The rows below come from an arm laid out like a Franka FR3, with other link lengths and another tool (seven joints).
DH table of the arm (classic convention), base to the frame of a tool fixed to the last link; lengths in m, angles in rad. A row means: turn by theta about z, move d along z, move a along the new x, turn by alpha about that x. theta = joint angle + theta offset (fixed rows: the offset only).
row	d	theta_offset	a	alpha
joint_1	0.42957	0	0	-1.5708
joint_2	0	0	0	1.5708
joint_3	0.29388	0	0.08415	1.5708
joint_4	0	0	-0.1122	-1.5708
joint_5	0.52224	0	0	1.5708
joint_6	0	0	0.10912	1.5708
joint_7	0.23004	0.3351	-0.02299	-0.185
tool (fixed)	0.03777	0	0	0
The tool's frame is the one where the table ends.
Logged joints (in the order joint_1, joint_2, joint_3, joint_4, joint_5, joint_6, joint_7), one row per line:
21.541, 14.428, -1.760, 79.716, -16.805, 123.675, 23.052
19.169, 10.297, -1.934, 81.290, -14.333, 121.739, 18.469
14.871, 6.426, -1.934, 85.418, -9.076, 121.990, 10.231
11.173, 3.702, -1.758, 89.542, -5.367, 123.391, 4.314
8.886, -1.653, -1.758, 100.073, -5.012, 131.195, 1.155
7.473, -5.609, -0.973, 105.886, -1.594, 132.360, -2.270
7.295, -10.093, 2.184, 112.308, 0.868, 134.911, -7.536
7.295, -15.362, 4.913, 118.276, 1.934, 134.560, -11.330
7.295, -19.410, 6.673, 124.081, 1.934, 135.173, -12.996
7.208, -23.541, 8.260, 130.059, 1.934, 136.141, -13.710
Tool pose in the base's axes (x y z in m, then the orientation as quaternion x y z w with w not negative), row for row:
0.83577, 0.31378, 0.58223, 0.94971, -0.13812, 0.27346, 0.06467
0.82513, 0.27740, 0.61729, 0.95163, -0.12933, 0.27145, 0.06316
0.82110, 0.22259, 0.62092, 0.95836, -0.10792, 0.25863, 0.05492
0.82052, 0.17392, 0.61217, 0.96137, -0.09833, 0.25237, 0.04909
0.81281, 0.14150, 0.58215, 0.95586, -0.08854, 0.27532, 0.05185
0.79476, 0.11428, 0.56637, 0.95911, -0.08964, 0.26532, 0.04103
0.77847, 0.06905, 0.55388, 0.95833, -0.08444, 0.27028, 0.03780
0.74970, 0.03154, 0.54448, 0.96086, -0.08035, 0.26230, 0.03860
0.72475, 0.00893, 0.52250, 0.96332, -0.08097, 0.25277, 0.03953
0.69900, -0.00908, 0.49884, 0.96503, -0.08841, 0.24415, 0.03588
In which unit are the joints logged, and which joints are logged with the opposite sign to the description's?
The joints are logged in degrees. Opposite sign: joint_3, joint_4.
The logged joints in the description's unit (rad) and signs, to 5 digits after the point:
0.37596, 0.25182, 0.03072, -1.39131, -0.29330, 2.15854, 0.40233
0.33456, 0.17972, 0.03375, -1.41878, -0.25016, 2.12475, 0.32234
0.25955, 0.11215, 0.03375, -1.49083, -0.15841, 2.12913, 0.17856
0.19501, 0.06461, 0.03068, -1.56280, -0.09367, 2.15358, 0.07529
0.15509, -0.02885, 0.03068, -1.74660, -0.08748, 2.28978, 0.02016
0.13043, -0.09790, 0.01698, -1.84806, -0.02782, 2.31012, -0.03962
0.12732, -0.17616, -0.03812, -1.96014, 0.01515, 2.35464, -0.13153
0.12732, -0.26812, -0.08575, -2.06431, 0.03375, 2.34852, -0.19775
0.12732, -0.33877, -0.11647, -2.16562, 0.03375, 2.35921, -0.22682
0.12580, -0.41087, -0.14416, -2.26996, 0.03375, 2.37611, -0.23928

